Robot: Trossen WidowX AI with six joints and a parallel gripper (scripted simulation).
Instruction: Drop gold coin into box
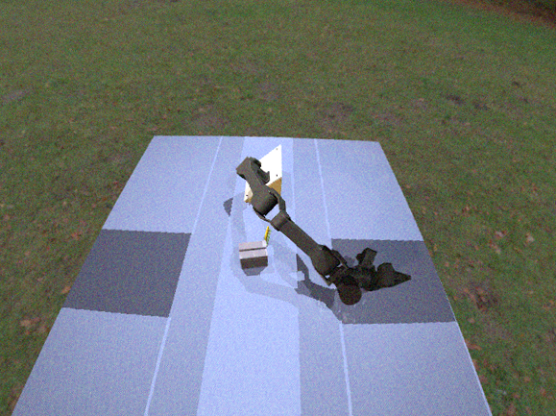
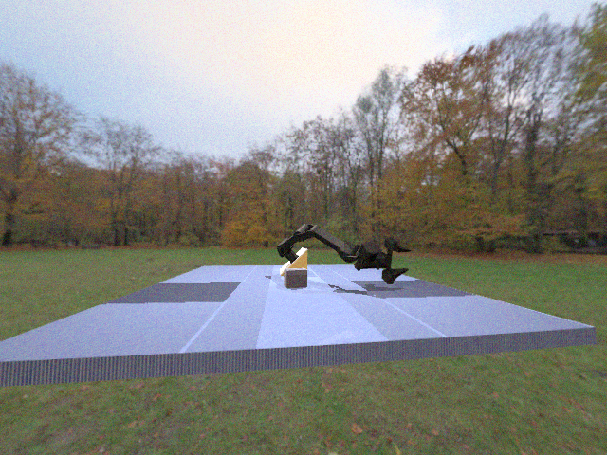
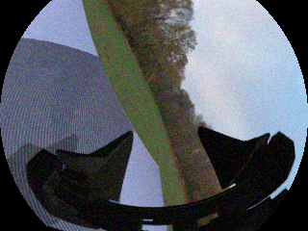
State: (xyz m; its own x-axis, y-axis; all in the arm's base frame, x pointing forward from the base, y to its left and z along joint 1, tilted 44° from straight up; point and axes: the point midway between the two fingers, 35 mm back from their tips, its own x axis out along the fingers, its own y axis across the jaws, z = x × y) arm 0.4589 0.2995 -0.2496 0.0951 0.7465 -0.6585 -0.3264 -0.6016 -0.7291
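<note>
Now: the gold coin 41 cm to the right of my gripper tip, 24 cm behind it and 10 cm below it.
</note>
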